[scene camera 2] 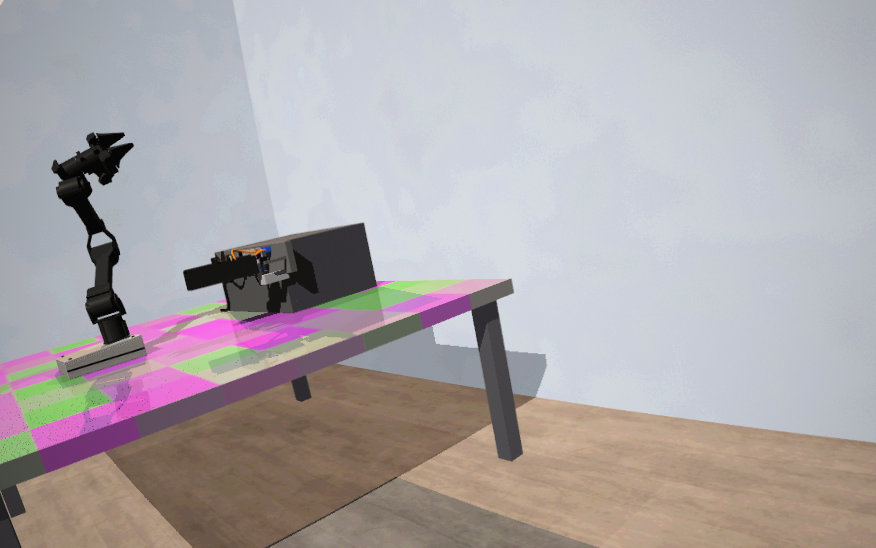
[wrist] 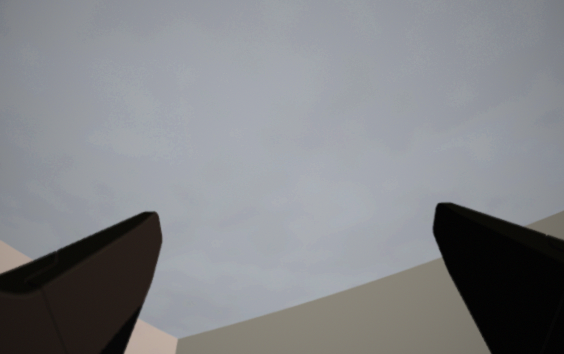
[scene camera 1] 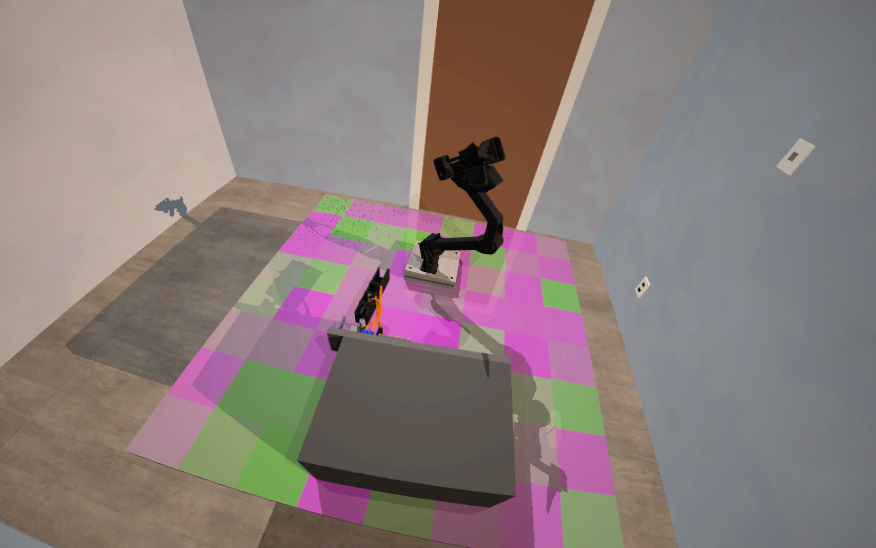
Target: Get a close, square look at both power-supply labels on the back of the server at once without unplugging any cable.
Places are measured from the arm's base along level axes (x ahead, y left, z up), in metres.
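Pixels of known places: gripper, fingertip midpoint: (scene camera 2: 128,138) (wrist: 298,222) (scene camera 1: 460,160); arm's base at its link origin: (scene camera 2: 116,340) (scene camera 1: 429,267).
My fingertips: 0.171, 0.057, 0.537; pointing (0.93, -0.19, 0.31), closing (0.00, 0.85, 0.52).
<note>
Ahead of a thing's pixels: the offset from my fingertips to its top centre, as dx, dy, dz. "pt": to the spot under its first point.
The server (scene camera 1: 413,413) (scene camera 2: 332,264) is a large dark grey box on the table. Its cabled back faces the arm's base. Orange cables @(pt +0.173, -0.152, -0.426) (scene camera 1: 379,310) (scene camera 2: 242,252) and blue plugs @(pt +0.282, -0.147, -0.385) (scene camera 1: 368,332) (scene camera 2: 265,248) show there, beside a long black bracket @(+0.132, -0.188, -0.379) (scene camera 1: 366,301) (scene camera 2: 219,272) that sticks out from the back. The power-supply labels cannot be made out in the scene views, and the server does not show in the wrist view. My gripper (scene camera 1: 466,158) (scene camera 2: 127,140) (wrist: 298,222) is open and empty, raised high above the table on the base side, apart from the server and cables.
The arm's pale base plate (scene camera 1: 431,274) (scene camera 2: 109,356) stands on the pink and green checkered table (scene camera 1: 581,407) (scene camera 2: 387,337), near the bracket's free end. A brown door (scene camera 1: 510,64) is behind the arm. The wrist view shows blue-grey, beige and pinkish plain surfaces.
</note>
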